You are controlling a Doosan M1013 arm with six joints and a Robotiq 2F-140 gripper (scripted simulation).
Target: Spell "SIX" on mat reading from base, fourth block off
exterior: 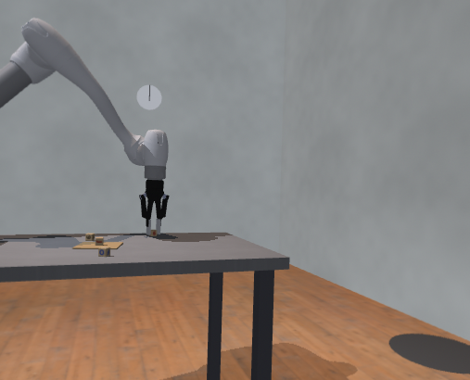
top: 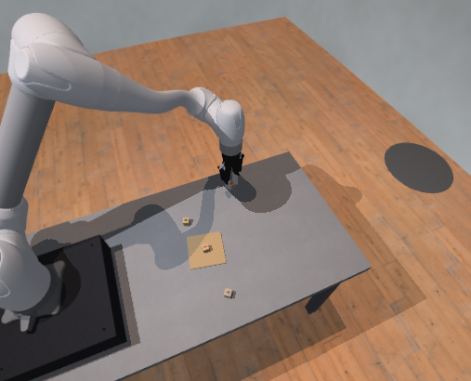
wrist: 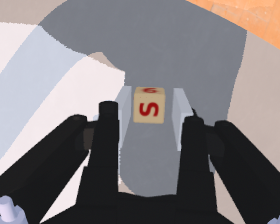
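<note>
The tan mat lies 16 cm behind my hand, 29 cm to the right of it and 4 cm below it. The rest, counted from my hand: block: 23 cm behind, 15 cm to the right, 3 cm below.
</note>
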